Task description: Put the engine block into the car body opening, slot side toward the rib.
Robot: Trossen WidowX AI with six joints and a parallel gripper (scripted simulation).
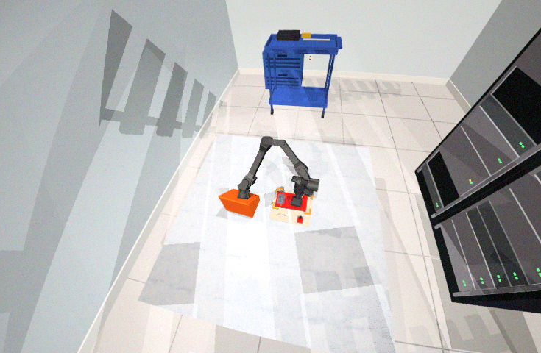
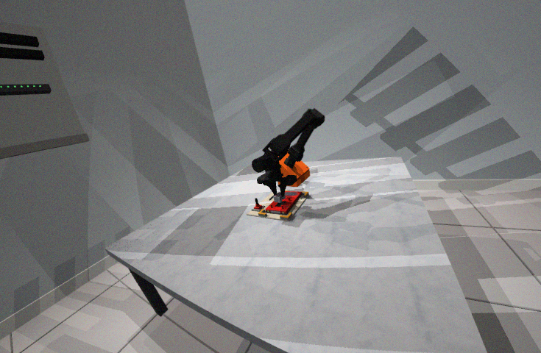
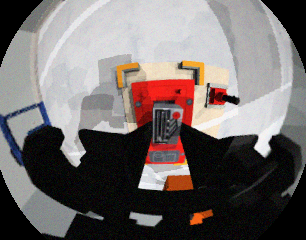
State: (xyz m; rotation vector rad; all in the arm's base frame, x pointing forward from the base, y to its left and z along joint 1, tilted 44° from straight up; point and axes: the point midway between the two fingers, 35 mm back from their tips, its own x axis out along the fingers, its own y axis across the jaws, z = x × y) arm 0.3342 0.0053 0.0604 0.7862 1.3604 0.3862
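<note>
Now: gripper tip 10 mm above the grey engine block.
</note>
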